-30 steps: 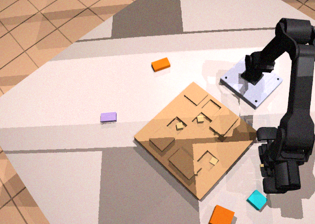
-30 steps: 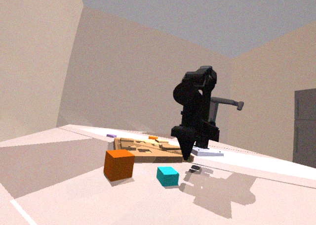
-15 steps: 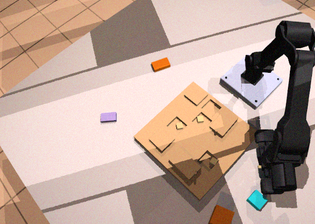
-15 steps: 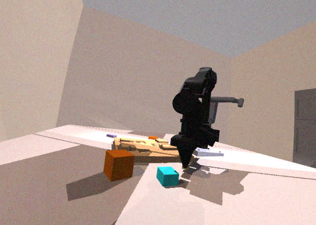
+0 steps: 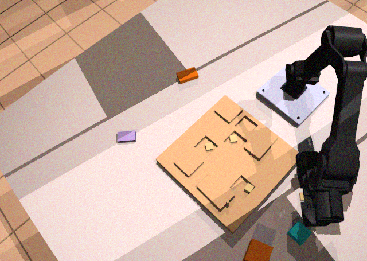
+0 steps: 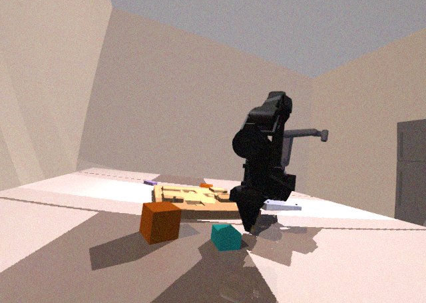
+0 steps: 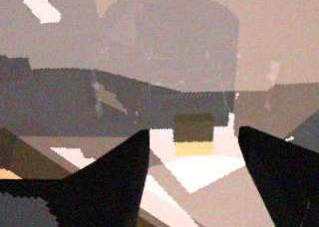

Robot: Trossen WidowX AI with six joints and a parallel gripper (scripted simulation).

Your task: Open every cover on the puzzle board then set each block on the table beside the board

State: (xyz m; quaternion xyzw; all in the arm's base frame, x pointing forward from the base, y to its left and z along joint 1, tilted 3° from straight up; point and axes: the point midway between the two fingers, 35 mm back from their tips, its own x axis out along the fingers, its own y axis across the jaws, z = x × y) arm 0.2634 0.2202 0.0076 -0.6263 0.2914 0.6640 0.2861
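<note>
My gripper tip is now 24 cm to the left of the tan puzzle board, 5 cm short of it and 1 cm below it. Round my gripper tip: orange cube (20 cm ahead, 2 cm above); flat orange block (52 cm to the right, 8 cm behind); cyan block (9 cm ahead, 5 cm to the left, 1 cm above).
</note>
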